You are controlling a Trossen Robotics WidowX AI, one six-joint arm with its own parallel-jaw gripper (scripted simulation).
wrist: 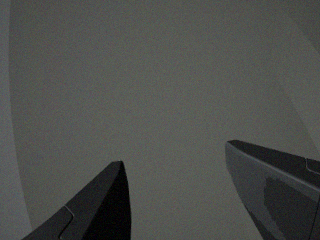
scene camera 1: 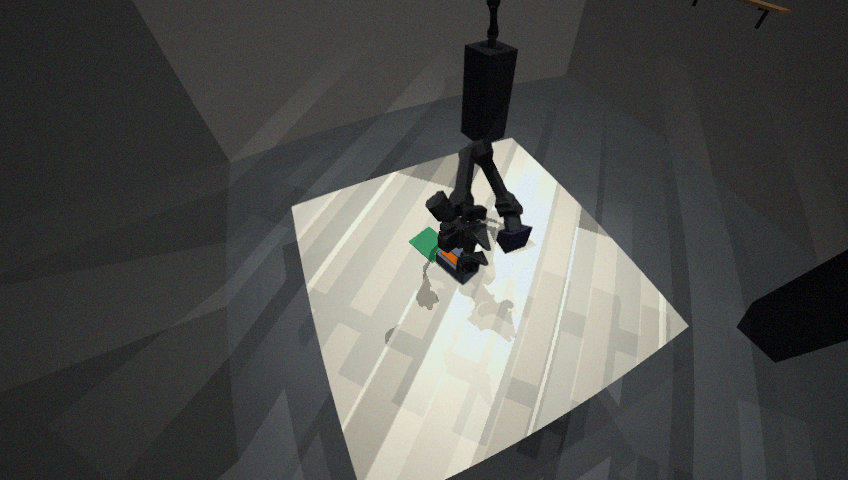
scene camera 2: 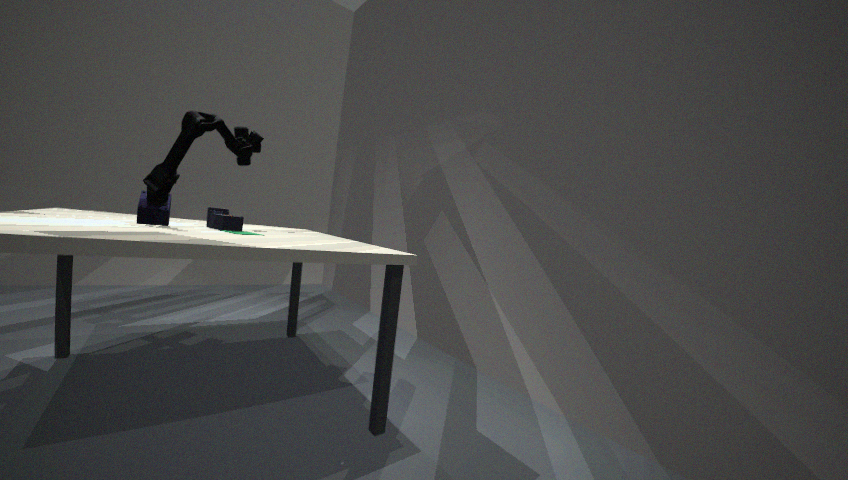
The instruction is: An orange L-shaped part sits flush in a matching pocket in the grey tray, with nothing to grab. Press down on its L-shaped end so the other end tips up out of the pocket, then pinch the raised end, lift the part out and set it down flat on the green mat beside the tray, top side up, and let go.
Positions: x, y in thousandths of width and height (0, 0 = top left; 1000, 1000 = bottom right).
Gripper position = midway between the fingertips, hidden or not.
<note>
In view: the gripper (scene camera 1: 576, 536).
The gripper is seen too in the wrist view (wrist: 552, 677).
</note>
